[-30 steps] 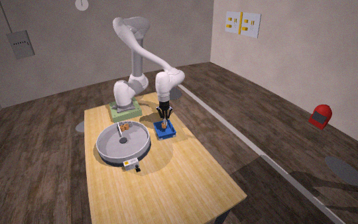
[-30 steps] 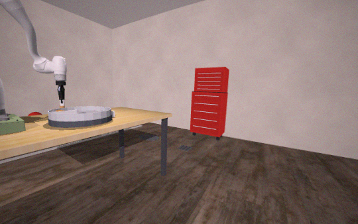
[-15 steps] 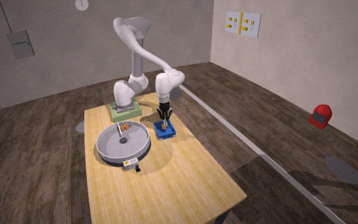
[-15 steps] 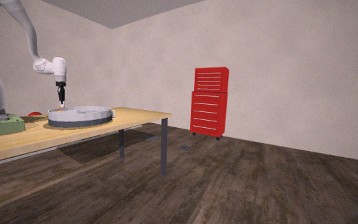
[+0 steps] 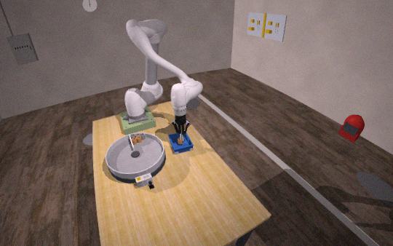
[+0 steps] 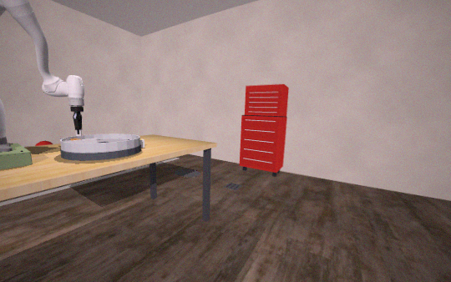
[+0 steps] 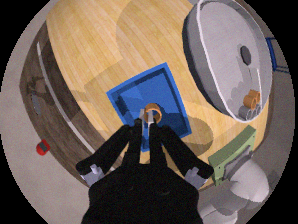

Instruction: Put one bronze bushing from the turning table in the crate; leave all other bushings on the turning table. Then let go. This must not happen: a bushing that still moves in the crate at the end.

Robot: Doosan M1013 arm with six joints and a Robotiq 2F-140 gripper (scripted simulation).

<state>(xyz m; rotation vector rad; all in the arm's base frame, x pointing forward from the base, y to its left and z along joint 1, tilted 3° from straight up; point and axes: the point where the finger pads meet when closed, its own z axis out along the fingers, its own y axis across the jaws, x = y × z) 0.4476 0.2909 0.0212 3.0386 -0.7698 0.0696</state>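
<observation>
The blue crate is 1 cm behind my hand, 1 cm to the right of it and 6 cm below it. From my hand the other things lie so: round grey turning table 4 cm ahead, 37 cm to the right, 3 cm below.
</observation>
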